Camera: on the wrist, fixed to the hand. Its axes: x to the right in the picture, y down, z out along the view.
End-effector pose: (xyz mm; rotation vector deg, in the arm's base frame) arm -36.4 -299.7 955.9 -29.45 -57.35 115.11
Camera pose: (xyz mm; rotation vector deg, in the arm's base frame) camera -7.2 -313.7 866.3 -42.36 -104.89 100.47
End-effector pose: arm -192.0 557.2 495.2 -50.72 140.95 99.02
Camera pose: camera -175.8 526.6 584.0 33.00 -97.65 -141.78
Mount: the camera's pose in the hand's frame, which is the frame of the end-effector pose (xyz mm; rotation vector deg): -28.3 62.3 -66.3 -39.79 -10.56 4.13
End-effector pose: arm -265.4 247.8 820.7 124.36 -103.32 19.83
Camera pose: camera -331.5 288.0 876.3 96.35 -99.83 -24.41
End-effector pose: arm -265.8 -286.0 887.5 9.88 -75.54 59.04
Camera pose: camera -259.5 -223.0 816.3 -18.00 -102.34 32.84
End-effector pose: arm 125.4 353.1 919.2 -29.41 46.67 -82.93
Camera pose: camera 118.7 397.3 835.1 -63.56 67.00 -57.58
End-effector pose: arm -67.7 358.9 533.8 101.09 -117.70 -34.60
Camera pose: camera -79.9 389.2 623.3 71.80 -97.17 -74.73
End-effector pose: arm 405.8 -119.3 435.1 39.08 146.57 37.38
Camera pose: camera 417.6 -108.6 529.0 31.53 111.60 76.59
